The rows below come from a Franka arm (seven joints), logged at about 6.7 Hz.
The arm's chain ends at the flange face. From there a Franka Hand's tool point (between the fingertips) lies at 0.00 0.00 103.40 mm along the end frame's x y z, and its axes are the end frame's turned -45 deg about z.
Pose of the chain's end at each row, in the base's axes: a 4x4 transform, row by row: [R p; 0 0 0 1], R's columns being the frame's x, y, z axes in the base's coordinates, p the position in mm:
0.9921, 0.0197, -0.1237, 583.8; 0.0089, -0.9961, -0.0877, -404.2; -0.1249, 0.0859, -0.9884, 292.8; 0, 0, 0, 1
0.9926, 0.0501, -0.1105, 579.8; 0.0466, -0.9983, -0.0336, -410.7; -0.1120, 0.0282, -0.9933, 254.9; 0, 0, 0, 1
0.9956, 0.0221, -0.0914, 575.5; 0.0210, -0.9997, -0.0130, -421.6; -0.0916, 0.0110, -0.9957, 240.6; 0, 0, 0, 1
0.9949, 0.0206, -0.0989, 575.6; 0.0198, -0.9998, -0.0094, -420.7; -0.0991, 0.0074, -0.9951, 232.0; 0, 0, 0, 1
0.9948, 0.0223, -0.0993, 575.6; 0.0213, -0.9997, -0.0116, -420.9; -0.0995, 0.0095, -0.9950, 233.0; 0, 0, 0, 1
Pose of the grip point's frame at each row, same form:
0.6876, 0.7155, -0.1237, 571.0; 0.7106, -0.6981, -0.0877, -413.3; -0.1491, -0.0276, -0.9884, 190.6; 0, 0, 0, 1
0.6664, 0.7373, -0.1105, 568.4; 0.7389, -0.6730, -0.0336, -414.2; -0.0991, -0.0593, -0.9933, 152.2; 0, 0, 0, 1
0.6884, 0.7196, -0.0914, 566.0; 0.7217, -0.6920, -0.0130, -422.9; -0.0725, -0.0570, -0.9957, 137.6; 0, 0, 0, 1
0.6889, 0.7181, -0.0989, 565.4; 0.7210, -0.6930, -0.0094, -421.7; -0.0753, -0.0648, -0.9951, 129.1; 0, 0, 0, 1
0.6877, 0.7192, -0.0993, 565.3; 0.7220, -0.6918, -0.0116, -422.1; -0.0771, -0.0636, -0.9950, 130.1; 0, 0, 0, 1

